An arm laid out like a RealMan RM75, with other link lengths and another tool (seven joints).
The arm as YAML. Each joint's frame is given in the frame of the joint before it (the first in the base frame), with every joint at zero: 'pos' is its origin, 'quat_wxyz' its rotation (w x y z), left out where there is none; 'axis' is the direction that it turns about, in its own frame. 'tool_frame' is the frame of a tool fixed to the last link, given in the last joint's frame.
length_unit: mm
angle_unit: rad
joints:
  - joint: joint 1
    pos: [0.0, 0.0, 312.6]
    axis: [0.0, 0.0, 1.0]
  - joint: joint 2
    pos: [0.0, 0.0, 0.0]
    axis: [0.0, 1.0, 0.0]
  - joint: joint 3
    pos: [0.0, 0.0, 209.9]
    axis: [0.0, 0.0, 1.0]
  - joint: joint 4
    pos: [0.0, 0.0, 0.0]
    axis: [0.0, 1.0, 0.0]
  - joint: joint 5
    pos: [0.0, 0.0, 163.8]
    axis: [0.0, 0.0, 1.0]
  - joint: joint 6
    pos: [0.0, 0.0, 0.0]
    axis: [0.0, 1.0, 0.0]
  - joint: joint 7
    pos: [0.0, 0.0, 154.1]
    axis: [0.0, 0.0, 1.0]
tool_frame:
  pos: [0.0, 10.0, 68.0]
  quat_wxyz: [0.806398, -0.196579, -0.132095, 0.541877]
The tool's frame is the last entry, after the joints.
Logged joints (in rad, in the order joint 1, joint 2, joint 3, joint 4, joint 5, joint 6, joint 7), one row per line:
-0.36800, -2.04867, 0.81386, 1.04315, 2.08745, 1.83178, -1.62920
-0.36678, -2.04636, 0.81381, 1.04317, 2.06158, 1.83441, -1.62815
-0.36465, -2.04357, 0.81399, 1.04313, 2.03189, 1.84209, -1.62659
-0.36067, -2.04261, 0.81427, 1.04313, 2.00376, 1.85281, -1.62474
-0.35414, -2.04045, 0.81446, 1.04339, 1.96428, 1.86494, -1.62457
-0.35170, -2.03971, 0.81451, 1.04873, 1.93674, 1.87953, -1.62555
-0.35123, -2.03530, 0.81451, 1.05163, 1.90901, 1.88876, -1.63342
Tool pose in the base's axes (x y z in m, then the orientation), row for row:
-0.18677, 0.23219, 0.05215, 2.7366, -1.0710, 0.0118
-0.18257, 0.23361, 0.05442, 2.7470, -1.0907, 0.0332
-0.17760, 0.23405, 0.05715, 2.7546, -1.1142, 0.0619
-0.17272, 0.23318, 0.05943, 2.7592, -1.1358, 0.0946
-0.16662, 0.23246, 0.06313, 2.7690, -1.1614, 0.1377
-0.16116, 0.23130, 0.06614, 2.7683, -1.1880, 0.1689
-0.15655, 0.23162, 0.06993, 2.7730, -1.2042, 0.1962
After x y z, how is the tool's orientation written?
As a rotation vector, in radians.
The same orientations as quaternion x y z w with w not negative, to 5 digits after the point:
0.92643, -0.36257, 0.00399, 0.10126
0.92535, -0.36741, 0.01118, 0.09276
0.92351, -0.37355, 0.02075, 0.08467
0.92143, -0.37930, 0.03159, 0.07805
0.91908, -0.38549, 0.04571, 0.06782
0.91574, -0.39298, 0.05587, 0.06217
0.91388, -0.39686, 0.06466, 0.05600

